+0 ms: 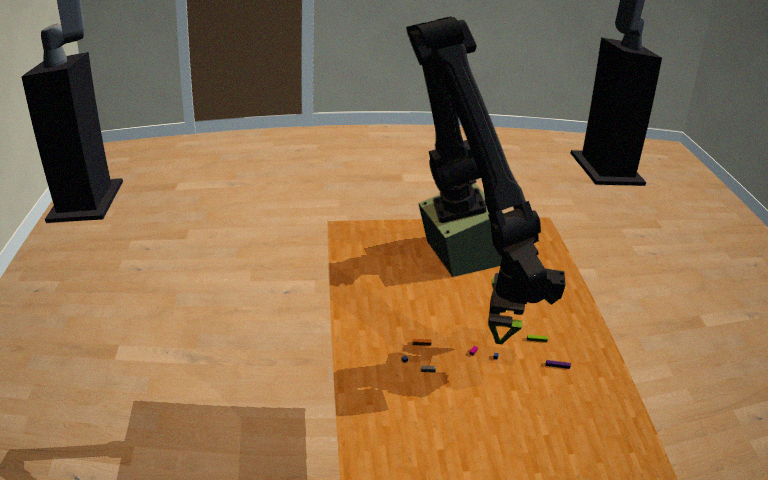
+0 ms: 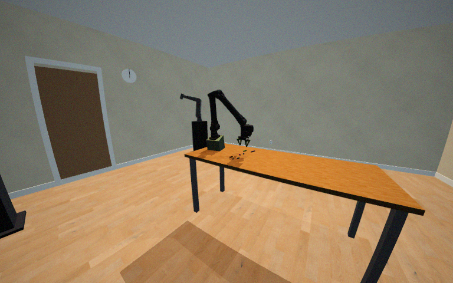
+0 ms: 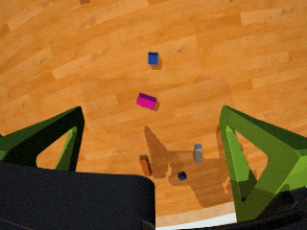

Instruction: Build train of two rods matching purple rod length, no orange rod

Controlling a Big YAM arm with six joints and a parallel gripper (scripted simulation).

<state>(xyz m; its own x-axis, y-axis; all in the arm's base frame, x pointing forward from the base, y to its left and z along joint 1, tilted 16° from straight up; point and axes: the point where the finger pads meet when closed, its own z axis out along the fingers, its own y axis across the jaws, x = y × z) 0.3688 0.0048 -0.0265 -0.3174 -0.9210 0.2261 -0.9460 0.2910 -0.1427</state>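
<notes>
The lime rod lies 12 cm to the left of my hand, 9 cm below it and 3 cm behind it. From my hand the other things lie so: grey rod 15 cm to the right, 9 cm below, 2 cm ahead; purple rod 14 cm to the left, 9 cm below, 5 cm ahead; magenta rod 9 cm below, 4 cm to the right, 2 cm behind.
</notes>
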